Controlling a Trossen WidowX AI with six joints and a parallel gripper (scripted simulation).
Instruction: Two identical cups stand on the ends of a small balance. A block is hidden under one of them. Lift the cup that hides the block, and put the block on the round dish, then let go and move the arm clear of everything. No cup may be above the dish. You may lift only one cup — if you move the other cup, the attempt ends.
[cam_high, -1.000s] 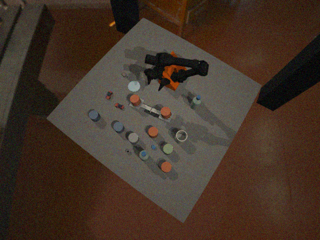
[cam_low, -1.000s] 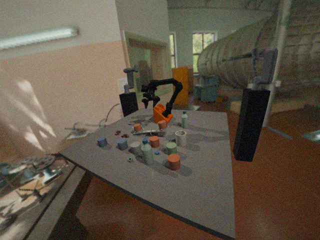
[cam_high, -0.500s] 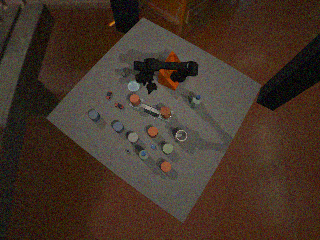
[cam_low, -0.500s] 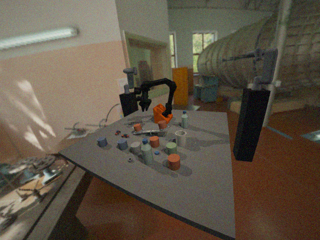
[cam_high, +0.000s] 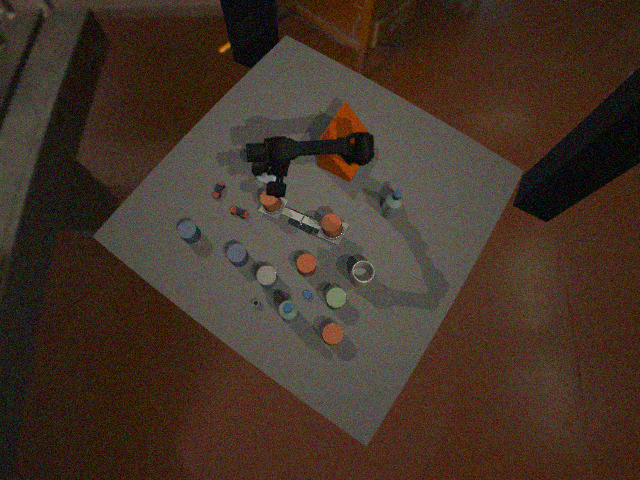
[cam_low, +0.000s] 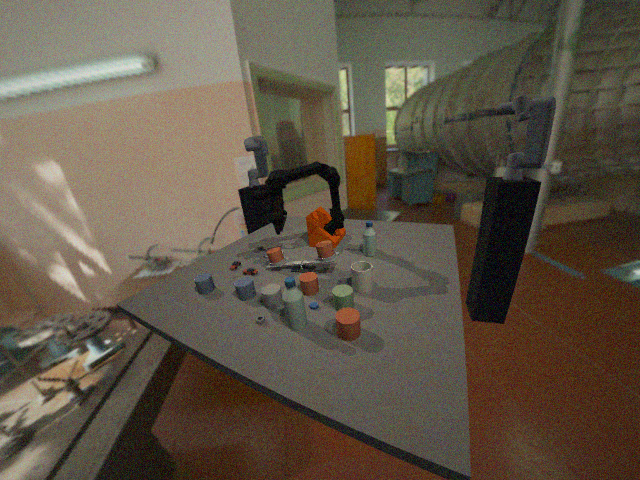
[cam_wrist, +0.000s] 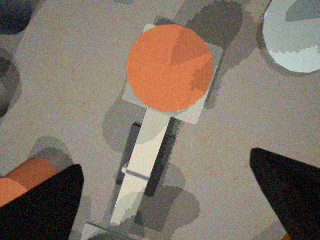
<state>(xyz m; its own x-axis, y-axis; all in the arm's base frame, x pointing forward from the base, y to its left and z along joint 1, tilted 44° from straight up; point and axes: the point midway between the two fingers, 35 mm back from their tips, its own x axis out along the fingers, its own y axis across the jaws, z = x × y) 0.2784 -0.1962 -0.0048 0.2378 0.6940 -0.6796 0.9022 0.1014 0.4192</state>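
The grey block lies 2 cm ahead of my gripper tip, 3 cm to the right of it and 13 cm below it. Round my gripper tip: white cup (12 cm ahead, 40 cm to the left, 13 cm below); balance (2 cm ahead, 10 cm to the left, 13 cm below); pale blue round dish (11 cm behind, 12 cm to the right, 17 cm below).
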